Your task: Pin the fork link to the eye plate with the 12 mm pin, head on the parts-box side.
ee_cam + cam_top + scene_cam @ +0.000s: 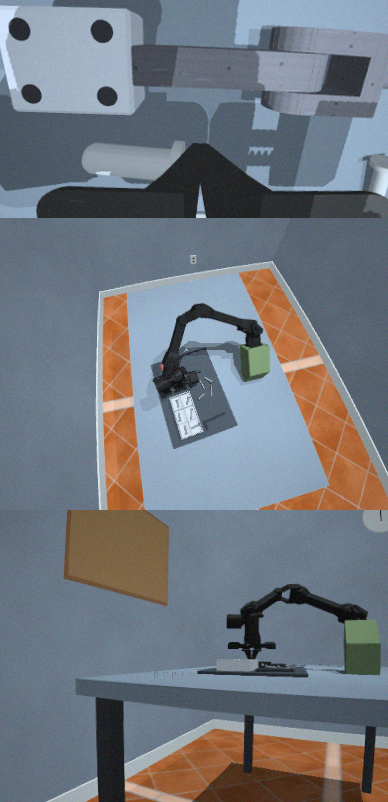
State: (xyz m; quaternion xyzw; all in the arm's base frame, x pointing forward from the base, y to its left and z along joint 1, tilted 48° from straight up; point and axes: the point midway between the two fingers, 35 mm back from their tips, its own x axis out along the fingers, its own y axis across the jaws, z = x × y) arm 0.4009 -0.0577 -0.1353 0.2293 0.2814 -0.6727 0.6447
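Right now my hand is 3 cm short of the thick headed pin and 3 cm above it. Also, from my hand: dark mat: 4 cm behind, 5 cm to the left, 4 cm below; then eye plate: 2 cm behind, 5 cm to the right, 2 cm below; then thin headed pin: 11 cm behind, 2 cm to the left, 3 cm below.
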